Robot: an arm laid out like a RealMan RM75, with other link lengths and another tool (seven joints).
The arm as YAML. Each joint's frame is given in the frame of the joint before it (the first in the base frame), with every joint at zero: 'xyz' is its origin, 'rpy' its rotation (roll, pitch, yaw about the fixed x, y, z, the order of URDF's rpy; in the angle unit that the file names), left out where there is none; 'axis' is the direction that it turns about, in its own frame. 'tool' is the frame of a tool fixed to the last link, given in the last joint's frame.
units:
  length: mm
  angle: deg
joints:
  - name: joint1
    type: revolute
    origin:
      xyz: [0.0, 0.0, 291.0]
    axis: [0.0, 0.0, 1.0]
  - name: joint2
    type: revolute
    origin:
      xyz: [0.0, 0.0, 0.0]
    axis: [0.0, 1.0, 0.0]
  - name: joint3
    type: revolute
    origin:
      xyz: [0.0, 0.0, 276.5]
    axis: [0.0, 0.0, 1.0]
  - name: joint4
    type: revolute
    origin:
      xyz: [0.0, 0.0, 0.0]
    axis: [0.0, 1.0, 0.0]
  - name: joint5
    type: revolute
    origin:
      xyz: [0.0, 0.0, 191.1]
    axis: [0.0, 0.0, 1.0]
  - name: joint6
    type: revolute
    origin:
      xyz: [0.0, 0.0, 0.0]
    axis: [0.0, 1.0, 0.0]
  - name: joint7
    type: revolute
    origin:
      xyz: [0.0, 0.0, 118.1]
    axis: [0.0, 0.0, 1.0]
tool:
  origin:
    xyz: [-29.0, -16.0, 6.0]
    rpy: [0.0, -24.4, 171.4]
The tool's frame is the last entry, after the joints.
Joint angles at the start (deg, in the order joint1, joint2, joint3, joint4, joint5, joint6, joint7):
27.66, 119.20, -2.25, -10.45, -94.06, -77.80, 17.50
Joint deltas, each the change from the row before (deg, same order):
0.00, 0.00, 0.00, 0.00, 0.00, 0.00, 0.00
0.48, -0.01, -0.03, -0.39, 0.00, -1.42, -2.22
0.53, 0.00, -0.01, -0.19, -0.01, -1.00, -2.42
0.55, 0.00, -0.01, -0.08, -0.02, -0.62, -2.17
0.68, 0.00, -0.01, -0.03, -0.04, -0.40, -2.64
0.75, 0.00, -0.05, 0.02, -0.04, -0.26, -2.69
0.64, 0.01, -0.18, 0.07, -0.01, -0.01, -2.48
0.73, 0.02, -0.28, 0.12, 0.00, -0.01, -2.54
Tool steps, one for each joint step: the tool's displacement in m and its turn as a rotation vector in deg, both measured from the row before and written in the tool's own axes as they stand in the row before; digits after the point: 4 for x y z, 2 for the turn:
0.0000, 0.0000, 0.0000, 0.00, 0.00, 0.00
0.0064, -0.0005, -0.0001, -0.80, 1.82, -2.59
0.0058, -0.0010, 0.0008, -0.86, 1.47, -2.57
0.0050, -0.0010, 0.0016, -0.75, 1.12, -2.23
0.0055, -0.0013, 0.0025, -0.92, 1.04, -2.64
0.0057, -0.0014, 0.0030, -0.90, 0.99, -2.66
0.0047, -0.0017, 0.0029, -0.74, 0.68, -2.44
0.0053, -0.0020, 0.0034, -0.68, 0.82, -2.50

